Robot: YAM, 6 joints.
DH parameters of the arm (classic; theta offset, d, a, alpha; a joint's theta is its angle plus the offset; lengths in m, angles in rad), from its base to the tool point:
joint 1: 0 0.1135 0.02 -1.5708
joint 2: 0 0 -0.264 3.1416
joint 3: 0.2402 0 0.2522 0
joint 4: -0.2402 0 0.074 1.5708
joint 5: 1.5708 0 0 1.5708
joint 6: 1.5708 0.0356 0 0
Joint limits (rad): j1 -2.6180..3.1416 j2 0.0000..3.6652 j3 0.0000..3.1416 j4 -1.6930..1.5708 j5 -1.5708..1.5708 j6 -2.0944..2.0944
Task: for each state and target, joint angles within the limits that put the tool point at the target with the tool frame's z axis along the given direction. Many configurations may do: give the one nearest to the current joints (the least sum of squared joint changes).
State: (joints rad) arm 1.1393 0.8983 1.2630 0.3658 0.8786 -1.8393
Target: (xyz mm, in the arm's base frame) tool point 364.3 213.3 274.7 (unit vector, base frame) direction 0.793 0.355 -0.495
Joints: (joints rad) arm 0.5383 1.7943 1.3876 -0.1142 0.1019 -1.8393
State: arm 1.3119 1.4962 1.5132 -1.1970 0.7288 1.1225
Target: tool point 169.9 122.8 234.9 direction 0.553 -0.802 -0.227
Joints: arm 0.7891 1.5664 1.0180 -1.6919 1.2772 1.1225
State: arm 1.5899 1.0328 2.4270 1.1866 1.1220 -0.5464
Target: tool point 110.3 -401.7 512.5 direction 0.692 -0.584 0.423
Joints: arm 1.7920 0.4733 2.2623 0.8224 0.5792 -0.5464
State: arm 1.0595 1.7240 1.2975 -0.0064 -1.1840 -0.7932
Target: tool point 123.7 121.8 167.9 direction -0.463 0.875 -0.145
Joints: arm 0.5741 1.1164 0.4068 -0.3236 -1.4013 -0.7932
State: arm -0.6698 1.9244 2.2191 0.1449 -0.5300 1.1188
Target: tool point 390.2 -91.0 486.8 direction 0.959 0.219 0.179
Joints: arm -0.2707 1.7304 1.8606 0.0737 -0.4865 1.1188
